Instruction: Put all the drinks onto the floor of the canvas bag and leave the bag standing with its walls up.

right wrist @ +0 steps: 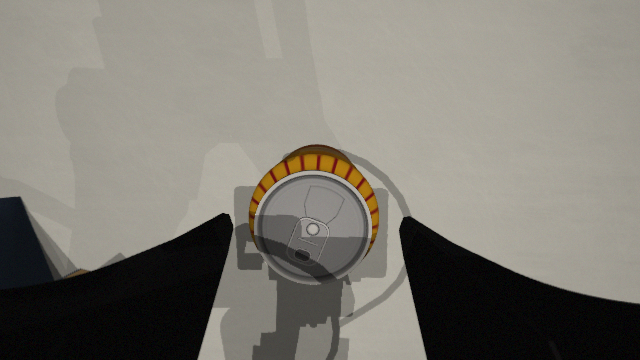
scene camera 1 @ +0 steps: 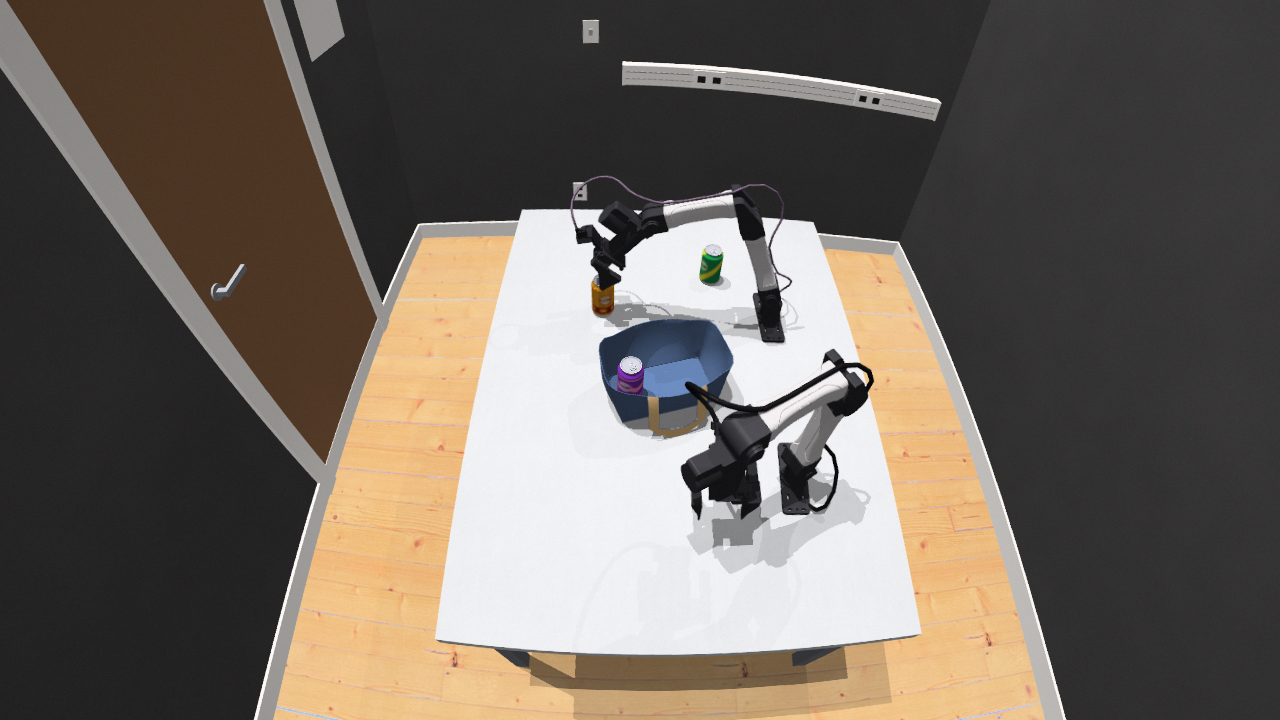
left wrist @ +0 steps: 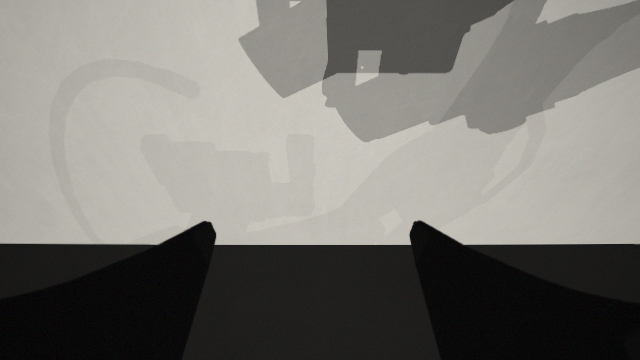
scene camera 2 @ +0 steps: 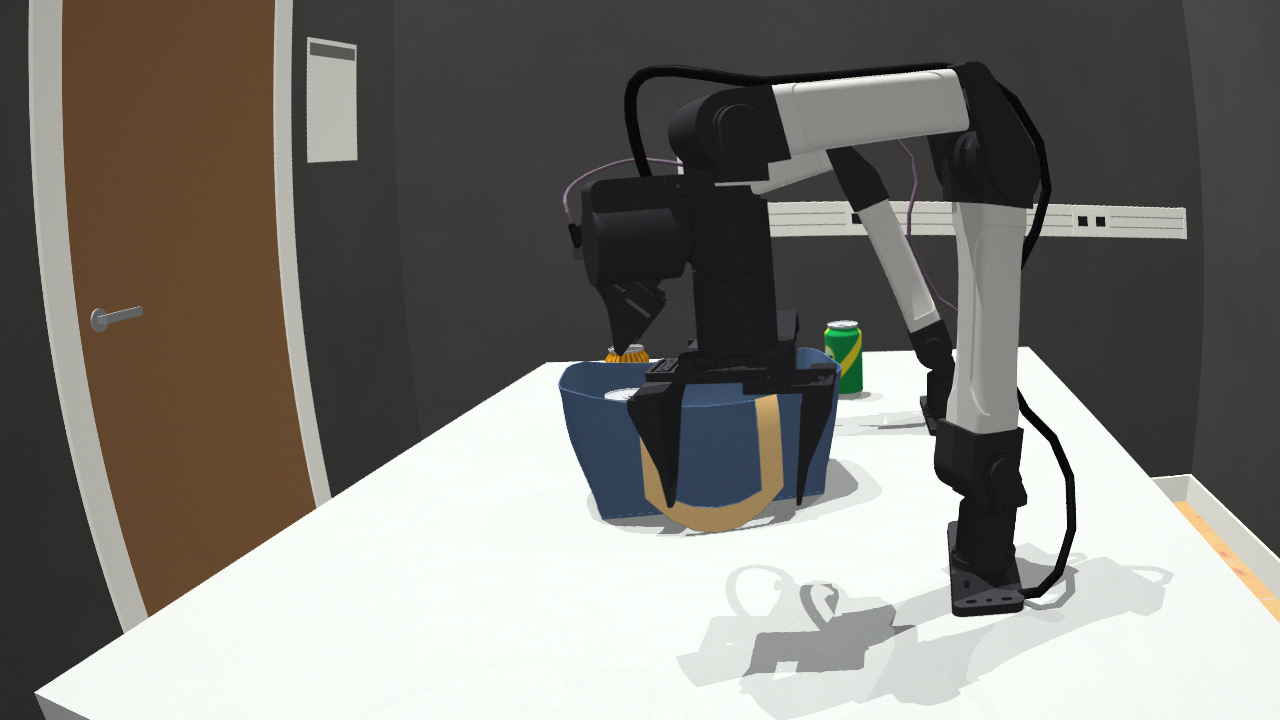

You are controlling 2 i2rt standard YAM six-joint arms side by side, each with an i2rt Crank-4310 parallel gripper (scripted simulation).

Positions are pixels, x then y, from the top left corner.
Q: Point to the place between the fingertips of the left gripper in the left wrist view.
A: At 312, 226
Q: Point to a green can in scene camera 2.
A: At 843, 340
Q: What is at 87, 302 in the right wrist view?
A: The right gripper.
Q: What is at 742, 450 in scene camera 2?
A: A blue canvas bag.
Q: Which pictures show the right gripper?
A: The right wrist view, scene camera 1 and scene camera 2 only.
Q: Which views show the left gripper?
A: Scene camera 1, the left wrist view and scene camera 2 only.
